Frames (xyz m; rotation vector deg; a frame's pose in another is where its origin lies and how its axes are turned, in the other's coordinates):
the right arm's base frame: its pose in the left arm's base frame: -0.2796 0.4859 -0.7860 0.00 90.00 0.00
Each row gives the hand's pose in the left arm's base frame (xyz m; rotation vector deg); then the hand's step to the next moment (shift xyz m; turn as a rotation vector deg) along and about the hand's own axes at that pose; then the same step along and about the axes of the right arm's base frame.
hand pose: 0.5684 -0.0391 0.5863 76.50 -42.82 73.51
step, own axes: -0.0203 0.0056 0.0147 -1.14 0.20 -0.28
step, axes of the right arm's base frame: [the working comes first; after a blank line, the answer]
step, axes of the left arm's base frame: -0.0058 -0.0198 -0.0152 -0.51 -0.04 -1.07

0.0152 -0.0198 -0.0058 1.07 -0.04 -0.51
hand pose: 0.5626 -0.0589 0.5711 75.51 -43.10 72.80
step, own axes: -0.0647 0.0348 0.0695 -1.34 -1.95 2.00
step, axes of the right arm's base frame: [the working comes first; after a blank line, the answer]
step, axes of the left arm's base frame: -0.0299 -0.0882 -0.0394 2.04 -1.84 -1.44

0.0394 -0.0882 -0.0299 1.44 -1.84 2.04
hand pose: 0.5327 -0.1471 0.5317 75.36 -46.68 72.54
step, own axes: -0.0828 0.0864 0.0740 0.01 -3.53 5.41
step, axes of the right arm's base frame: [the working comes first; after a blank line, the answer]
step, axes of the left arm's base frame: -0.0827 -0.1032 -0.0481 4.56 -4.58 0.01

0.0481 -0.1032 -0.0827 -0.01 -4.58 4.56
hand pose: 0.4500 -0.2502 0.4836 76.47 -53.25 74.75
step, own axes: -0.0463 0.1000 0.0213 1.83 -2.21 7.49
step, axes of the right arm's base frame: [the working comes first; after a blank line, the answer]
step, axes of the left arm's base frame: -0.0981 -0.0458 -0.0295 3.93 -6.64 2.18

0.0295 -0.0458 -0.0981 -2.18 -6.64 3.93
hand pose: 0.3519 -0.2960 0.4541 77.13 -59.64 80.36
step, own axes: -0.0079 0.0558 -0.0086 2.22 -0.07 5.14
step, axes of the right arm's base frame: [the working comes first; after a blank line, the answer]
step, axes of the left arm's base frame: -0.0562 -0.0054 -0.0076 1.29 -4.85 2.48

0.0076 -0.0054 -0.0562 -2.48 -4.85 1.29
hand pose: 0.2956 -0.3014 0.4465 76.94 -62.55 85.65
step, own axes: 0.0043 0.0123 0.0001 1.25 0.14 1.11
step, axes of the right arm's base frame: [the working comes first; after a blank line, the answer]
step, axes of the left arm's base frame: -0.0121 -0.0034 0.0034 0.07 -1.07 1.29

-0.0034 -0.0034 -0.0121 -1.29 -1.07 0.07
